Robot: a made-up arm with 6 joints.
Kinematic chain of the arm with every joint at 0, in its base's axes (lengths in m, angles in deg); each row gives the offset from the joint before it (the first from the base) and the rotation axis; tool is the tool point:
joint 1: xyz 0 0 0.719 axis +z
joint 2: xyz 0.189 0 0 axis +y
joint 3: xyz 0 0 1.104 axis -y
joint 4: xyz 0 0 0.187 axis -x
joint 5: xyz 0.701 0 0 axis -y
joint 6: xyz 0.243 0 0 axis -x
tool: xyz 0 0 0
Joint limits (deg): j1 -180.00..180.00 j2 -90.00..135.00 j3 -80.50..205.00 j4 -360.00..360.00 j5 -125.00..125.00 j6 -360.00..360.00
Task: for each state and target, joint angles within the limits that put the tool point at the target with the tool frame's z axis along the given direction. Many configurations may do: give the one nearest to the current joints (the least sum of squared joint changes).
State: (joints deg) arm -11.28 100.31 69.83 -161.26 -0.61 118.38
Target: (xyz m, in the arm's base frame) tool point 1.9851 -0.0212 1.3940 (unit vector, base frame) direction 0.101 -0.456 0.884
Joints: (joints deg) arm -1.34 48.77 31.06 -155.91 -14.81 129.49
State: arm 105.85 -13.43 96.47 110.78 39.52 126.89
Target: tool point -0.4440 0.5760 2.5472 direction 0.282 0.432 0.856
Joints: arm 112.06 17.23 88.44 119.97 68.02 167.62
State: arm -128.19 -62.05 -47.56 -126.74 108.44 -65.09
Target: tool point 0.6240 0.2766 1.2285 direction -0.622 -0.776 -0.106
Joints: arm -166.70 -90.00 -28.68 -141.26 124.28 -110.04
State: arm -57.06 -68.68 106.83 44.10 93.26 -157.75
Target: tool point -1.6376 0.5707 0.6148 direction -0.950 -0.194 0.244
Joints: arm -15.26 -80.73 92.42 31.95 68.53 -162.70
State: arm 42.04 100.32 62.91 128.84 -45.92 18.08
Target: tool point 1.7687 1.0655 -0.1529 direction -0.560 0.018 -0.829
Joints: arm 31.92 113.24 73.06 138.99 -11.14 22.19
